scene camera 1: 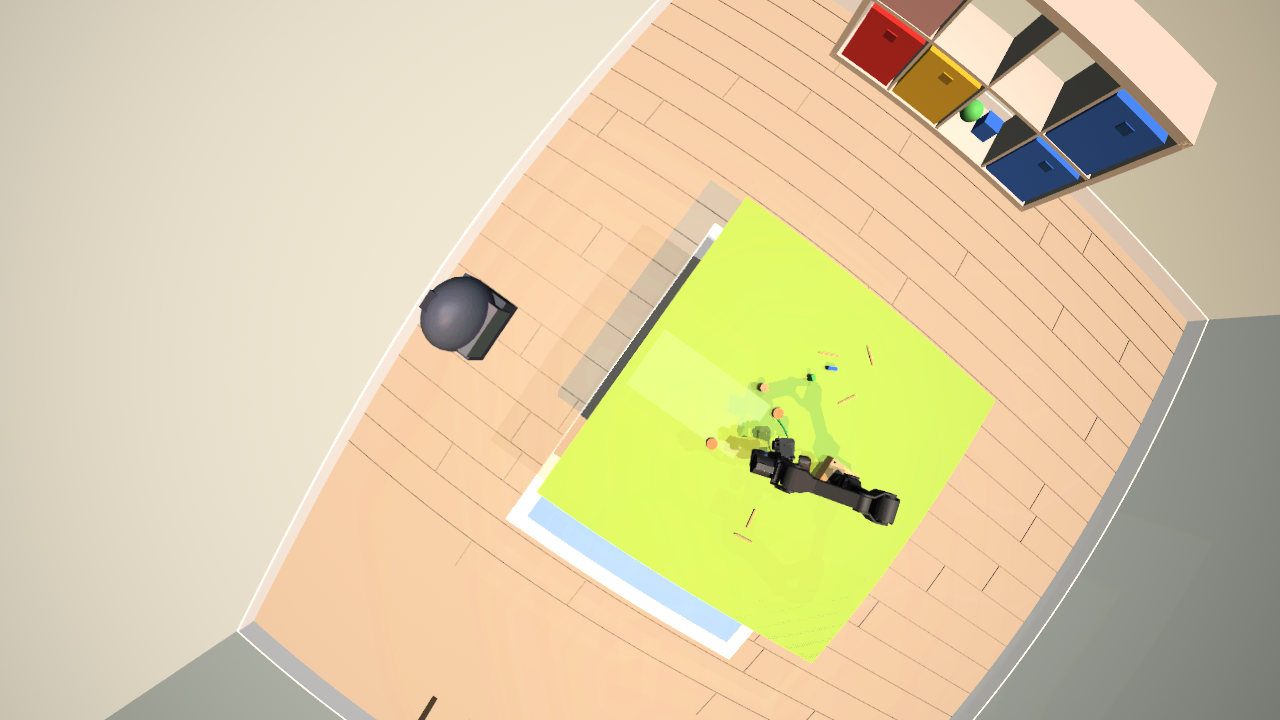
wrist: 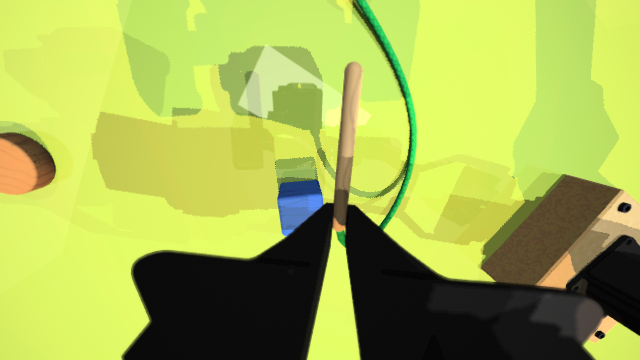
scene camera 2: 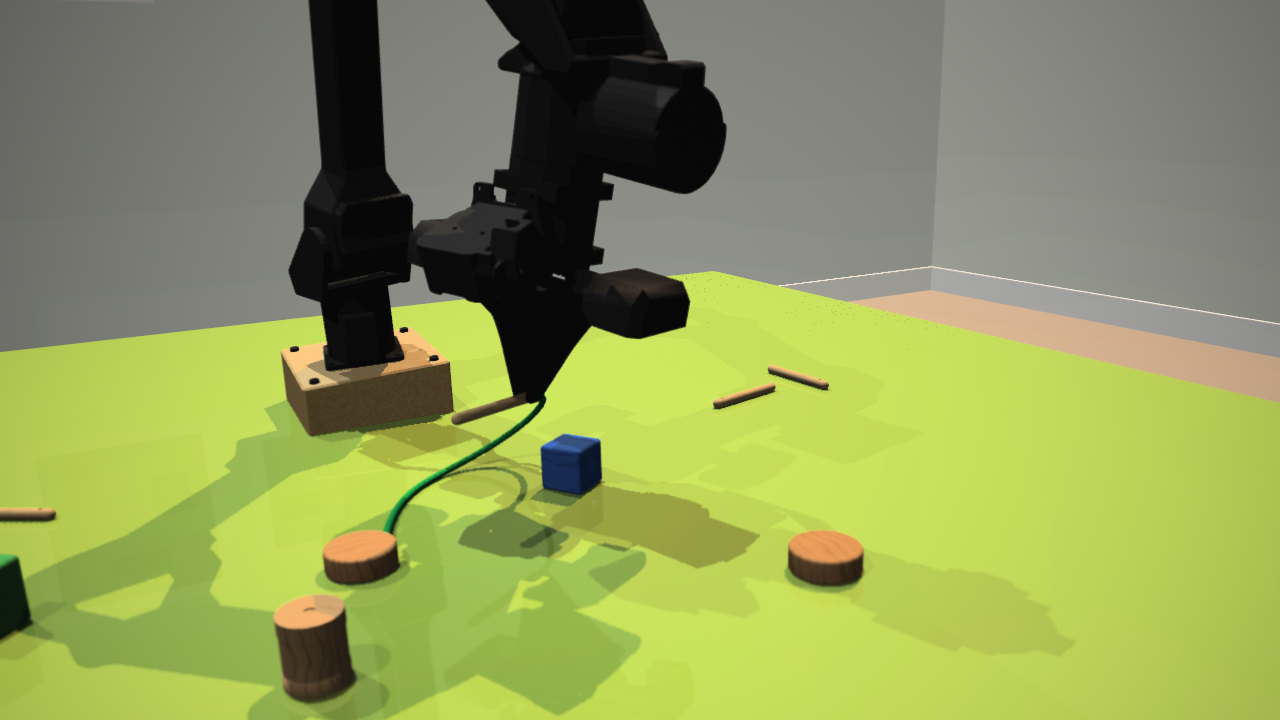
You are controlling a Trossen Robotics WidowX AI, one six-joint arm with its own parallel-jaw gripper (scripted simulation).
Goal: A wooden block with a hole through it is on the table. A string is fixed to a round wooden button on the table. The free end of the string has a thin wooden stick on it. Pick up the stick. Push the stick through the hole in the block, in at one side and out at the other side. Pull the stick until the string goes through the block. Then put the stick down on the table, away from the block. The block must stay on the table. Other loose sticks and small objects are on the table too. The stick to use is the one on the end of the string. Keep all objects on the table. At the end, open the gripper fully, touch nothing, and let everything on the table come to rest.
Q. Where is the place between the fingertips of my gripper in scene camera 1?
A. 775, 455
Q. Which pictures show my gripper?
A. Scene camera 1, the wrist view and scene camera 2: all of them.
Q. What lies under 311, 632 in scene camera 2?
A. A wooden cylinder.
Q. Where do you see a blue block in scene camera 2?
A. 570, 463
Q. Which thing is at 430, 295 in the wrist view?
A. My gripper.
